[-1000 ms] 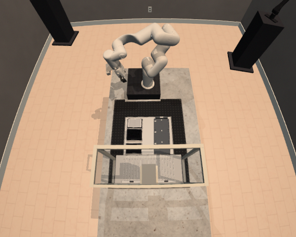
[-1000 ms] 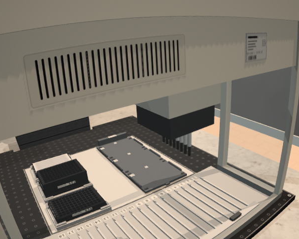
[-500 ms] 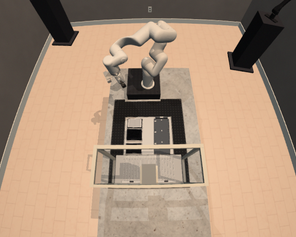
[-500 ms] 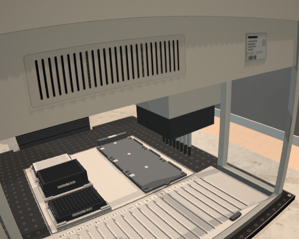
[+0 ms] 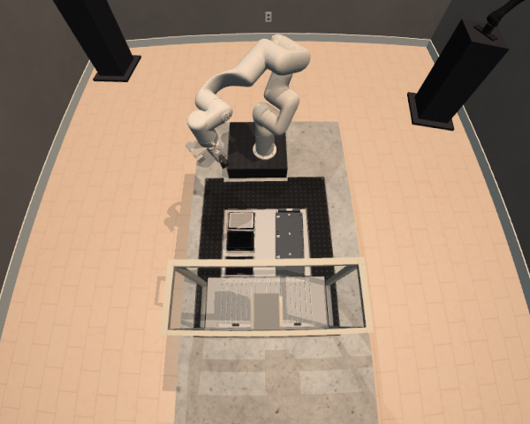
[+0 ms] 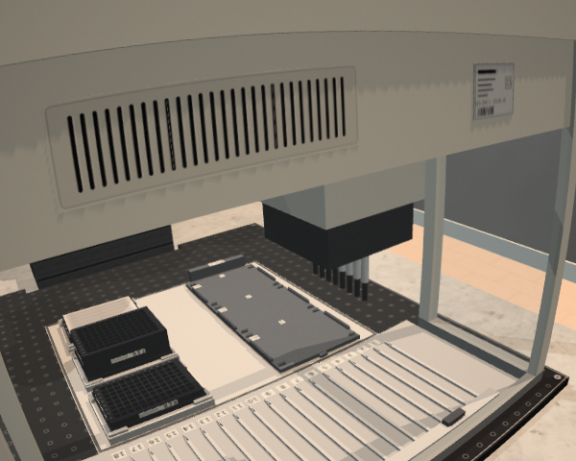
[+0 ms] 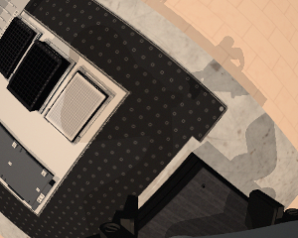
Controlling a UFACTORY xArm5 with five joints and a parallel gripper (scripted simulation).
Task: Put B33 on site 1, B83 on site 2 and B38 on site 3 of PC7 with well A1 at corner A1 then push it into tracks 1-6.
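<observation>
Right now my hand is 38 cm short of the plate, 13 cm to the right of it and 29 cm above it. The rest, counted from my hand: plate carrier 23 cm ahead, 35 cm to the left, 30 cm below.
</observation>
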